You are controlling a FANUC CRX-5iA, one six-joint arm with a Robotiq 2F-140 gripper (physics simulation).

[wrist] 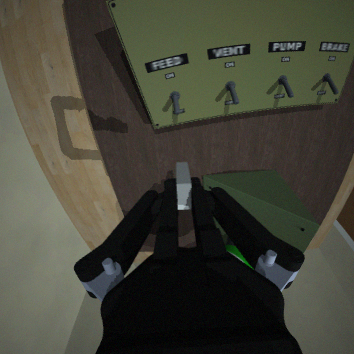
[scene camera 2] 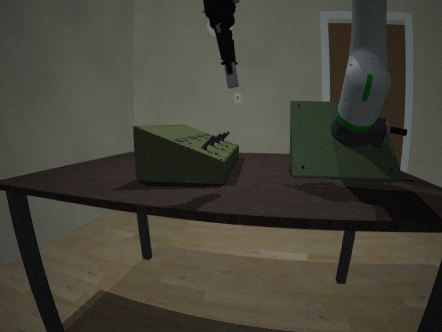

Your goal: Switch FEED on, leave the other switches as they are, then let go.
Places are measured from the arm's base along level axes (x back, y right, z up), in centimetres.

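Pixels of known places: gripper, fingertip midpoint: (wrist: 181, 171) (scene camera 2: 233, 87); arm's base at its link origin: (scene camera 2: 351, 131).
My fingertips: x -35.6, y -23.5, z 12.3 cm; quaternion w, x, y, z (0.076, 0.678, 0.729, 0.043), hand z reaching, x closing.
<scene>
For each thing: its top centre in the pictures, then the offset to it from my fingertips. Level surfaces: height alone.
- FEED switch at its top centre: (wrist: 175, 105) dy -1.8, dx -7.0, dz -13.7 cm
- VENT switch at its top centre: (wrist: 235, 94) dy +9.9, dx -9.8, dz -13.7 cm
- PUMP switch at its top centre: (wrist: 291, 88) dy +21.6, dx -12.6, dz -13.7 cm
- BRAKE switch at its top centre: (wrist: 337, 85) dy +33.2, dx -15.5, dz -13.7 cm
- dark table at its surface level: dz -26.4 cm
The olive switch box (scene camera 2: 175, 155) (wrist: 200, 25) stands on the table, with its sloped panel carrying four toggles. In the wrist view the FEED switch (wrist: 176, 102) is at the left, its lever pointing down to its partly hidden lower label, away from the ON label. The VENT switch (wrist: 232, 94), PUMP switch (wrist: 286, 87) and BRAKE switch (wrist: 330, 84) also point down, away from their ON labels. In the scene view the levers overlap and cannot be told apart. My gripper (scene camera 2: 232, 80) (wrist: 181, 171) is shut and empty, above the panel's lower edge side and touching no switch.
A dark green slanted box (scene camera 2: 314, 140) (wrist: 260, 205) stands on the dark table (scene camera 2: 260, 200) (wrist: 150, 160), to the right of the switch box in the scene view. A grey arm part (scene camera 2: 367, 75) hangs in front of it. A door (scene camera 2: 395, 50) is behind.
</scene>
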